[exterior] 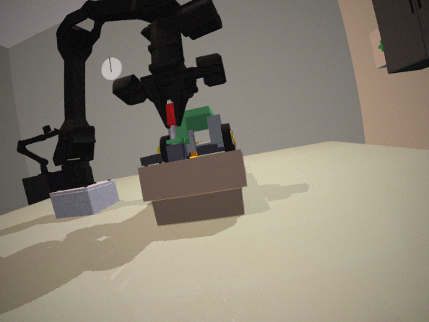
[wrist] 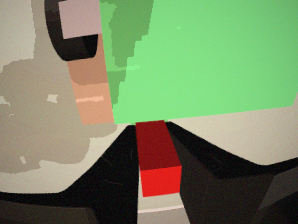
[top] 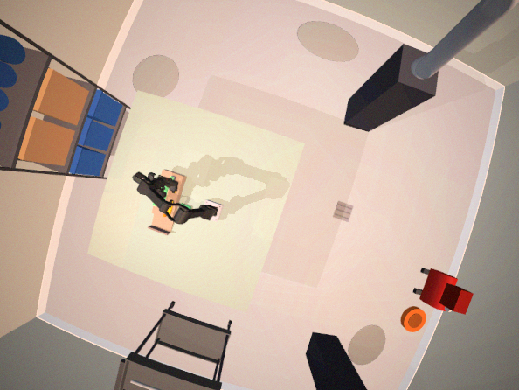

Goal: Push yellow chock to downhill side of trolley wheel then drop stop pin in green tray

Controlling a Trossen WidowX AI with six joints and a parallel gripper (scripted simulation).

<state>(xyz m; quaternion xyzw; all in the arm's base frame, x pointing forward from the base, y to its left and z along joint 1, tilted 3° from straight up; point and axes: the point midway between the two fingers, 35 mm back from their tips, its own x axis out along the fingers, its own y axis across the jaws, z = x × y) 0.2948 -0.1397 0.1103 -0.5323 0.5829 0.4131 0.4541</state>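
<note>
The green tray is 8 cm behind my gripper tip, 21 cm to the left of it and 15 cm below it. Round my gripper tip: red-headed stop pin: right at my gripper tip; trolley: 3 cm ahead, 10 cm to the left, 3 cm below; tan ramp: 3 cm ahead, 11 cm to the left, 9 cm below.
</note>
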